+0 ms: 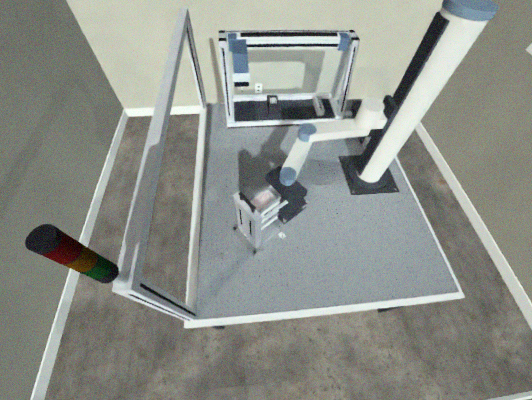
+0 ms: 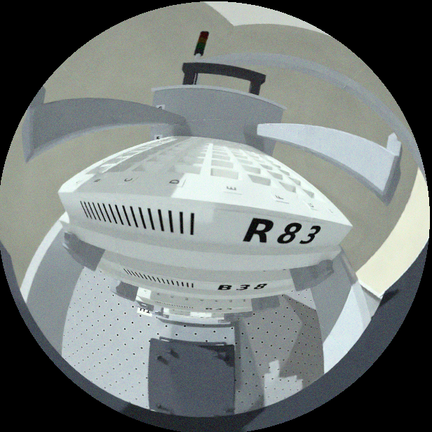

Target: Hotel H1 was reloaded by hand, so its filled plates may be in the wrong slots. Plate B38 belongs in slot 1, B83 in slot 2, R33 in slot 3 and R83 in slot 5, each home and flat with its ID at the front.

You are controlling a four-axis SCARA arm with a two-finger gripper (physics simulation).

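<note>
Plate B38 (image 2: pixel 242 286) is in my gripper (image 1: pixel 275 206) (image 2: pixel 200 280), which is shut on its sides. B38 looks level, ID to the front, inside hotel H1 (image 1: pixel 248 217) (image 2: pixel 217 112). Plate R83 (image 2: pixel 282 231) (image 1: pixel 264 198) is directly above it, looks flat, ID at the front, with empty ledges higher up. A lower plate (image 2: pixel 175 303) under B38 has a partly hidden ID that looks like R33. No B83 ID is legible. The H1 label (image 2: pixel 144 311) shows low at the left. Whether B38 touches its ledges, and its slot number, I cannot tell.
A dark square nest (image 2: pixel 192 375) lies in front of the hotel. A black handle (image 2: pixel 225 72) tops the hotel. The gantry frame (image 1: pixel 290 44) stands at the back, the tall guard frame (image 1: pixel 150 155) at the left, and the signal tower (image 1: pixel 72 254) (image 2: pixel 201 43) beyond.
</note>
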